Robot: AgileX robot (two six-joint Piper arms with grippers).
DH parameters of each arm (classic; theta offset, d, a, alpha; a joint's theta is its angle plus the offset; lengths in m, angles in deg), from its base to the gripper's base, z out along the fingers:
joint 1: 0 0.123 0 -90
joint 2: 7.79 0 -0.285 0
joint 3: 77.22 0 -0.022 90
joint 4: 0 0.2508 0 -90
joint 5: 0 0 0.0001 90
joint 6: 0 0.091 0 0
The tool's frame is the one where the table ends.
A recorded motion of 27 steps. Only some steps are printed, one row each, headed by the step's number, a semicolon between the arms.
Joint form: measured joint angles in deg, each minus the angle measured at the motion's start. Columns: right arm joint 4, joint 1, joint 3, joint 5, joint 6, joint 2; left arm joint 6, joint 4, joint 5, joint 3, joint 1, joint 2.
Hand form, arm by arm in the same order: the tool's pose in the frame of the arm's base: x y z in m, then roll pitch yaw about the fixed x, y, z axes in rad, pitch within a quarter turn. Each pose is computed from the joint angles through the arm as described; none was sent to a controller.
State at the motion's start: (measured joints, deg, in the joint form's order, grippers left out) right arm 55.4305 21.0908 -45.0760 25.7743 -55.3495 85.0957; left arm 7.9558 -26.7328 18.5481 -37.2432 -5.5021 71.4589
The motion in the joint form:
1: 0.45 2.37 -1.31 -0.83 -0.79 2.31; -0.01 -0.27 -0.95 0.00 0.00 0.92
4: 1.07 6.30 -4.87 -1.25 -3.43 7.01; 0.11 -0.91 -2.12 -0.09 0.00 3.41
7: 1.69 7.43 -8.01 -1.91 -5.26 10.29; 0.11 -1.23 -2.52 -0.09 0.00 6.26
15: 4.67 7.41 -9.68 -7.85 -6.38 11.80; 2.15 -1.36 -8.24 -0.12 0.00 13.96
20: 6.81 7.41 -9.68 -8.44 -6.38 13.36; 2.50 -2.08 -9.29 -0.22 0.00 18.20
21: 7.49 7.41 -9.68 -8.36 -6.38 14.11; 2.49 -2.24 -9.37 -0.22 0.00 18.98
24: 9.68 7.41 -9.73 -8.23 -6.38 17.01; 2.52 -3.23 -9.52 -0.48 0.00 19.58
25: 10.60 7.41 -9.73 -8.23 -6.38 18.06; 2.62 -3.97 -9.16 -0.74 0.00 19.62
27: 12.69 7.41 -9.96 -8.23 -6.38 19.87; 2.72 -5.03 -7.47 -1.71 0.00 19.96
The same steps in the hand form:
1: 0.2585 0.1469 0.2111 2.8249 0.7035 -2.6697; 0.2396 -0.0357 0.2321 -2.7328 0.6832 -2.8328
4: 0.2655 0.1732 0.2031 2.8538 0.7019 -2.5602; 0.2458 -0.0357 0.2231 -2.7409 0.6604 -2.8255
7: 0.2767 0.1857 0.1996 2.8771 0.7148 -2.5162; 0.2509 -0.0361 0.2110 -2.7593 0.6193 -2.8307
15: 0.2924 0.1865 0.2013 2.9186 0.7748 -2.5764; 0.2677 -0.0335 0.1807 -2.8354 0.5996 -2.8640
20: 0.2952 0.1877 0.1927 2.8843 0.7535 -2.6303; 0.2731 -0.0334 0.1618 -2.8605 0.5481 -2.8675
21: 0.2960 0.1884 0.1884 2.8705 0.7399 -2.6461; 0.2737 -0.0335 0.1582 -2.8641 0.5360 -2.8667
24: 0.2988 0.1907 0.1715 2.8323 0.6884 -2.6947; 0.2754 -0.0337 0.1565 -2.8546 0.5288 -2.8486
25: 0.2997 0.1914 0.1653 2.8186 0.6694 -2.7142; 0.2762 -0.0343 0.1572 -2.8445 0.5237 -2.8374
27: 0.3019 0.1930 0.1557 2.7890 0.6395 -2.7576; 0.2785 -0.0361 0.1585 -2.8269 0.5017 -2.8268

